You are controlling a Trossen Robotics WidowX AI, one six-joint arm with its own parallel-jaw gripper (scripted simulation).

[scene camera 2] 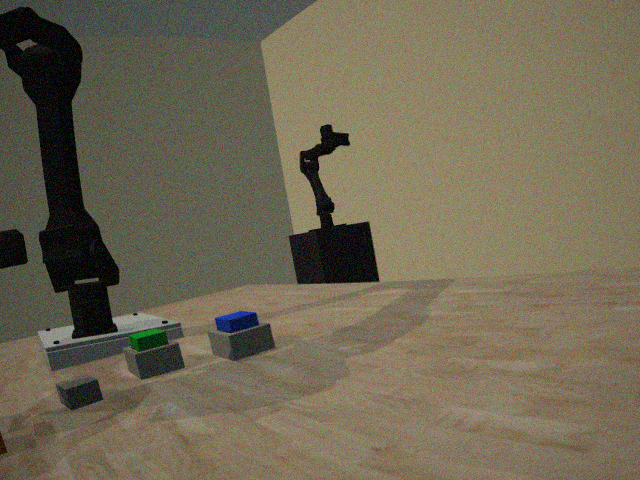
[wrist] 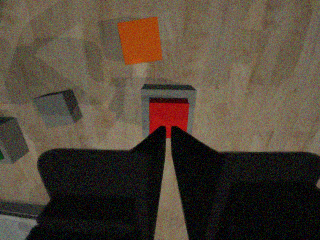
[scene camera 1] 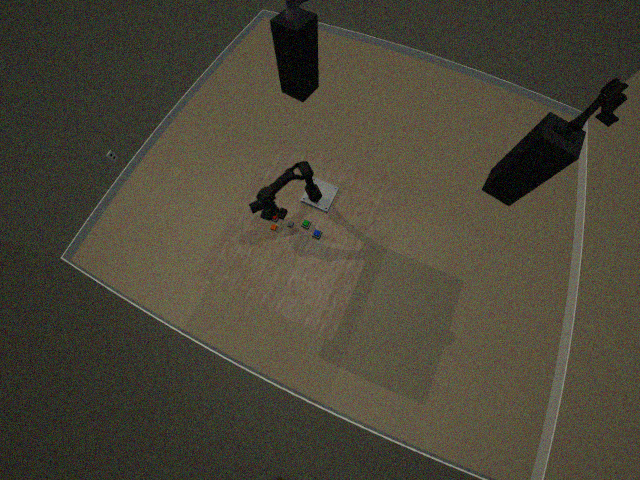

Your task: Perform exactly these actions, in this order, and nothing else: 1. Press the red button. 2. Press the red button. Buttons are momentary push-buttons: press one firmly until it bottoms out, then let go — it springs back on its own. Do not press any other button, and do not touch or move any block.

Labels:
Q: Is my gripper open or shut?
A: Shut.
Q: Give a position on an orange block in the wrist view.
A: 140, 40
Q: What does my gripper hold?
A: Nothing.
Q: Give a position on a red button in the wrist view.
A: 162, 112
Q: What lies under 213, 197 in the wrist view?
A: My gripper.

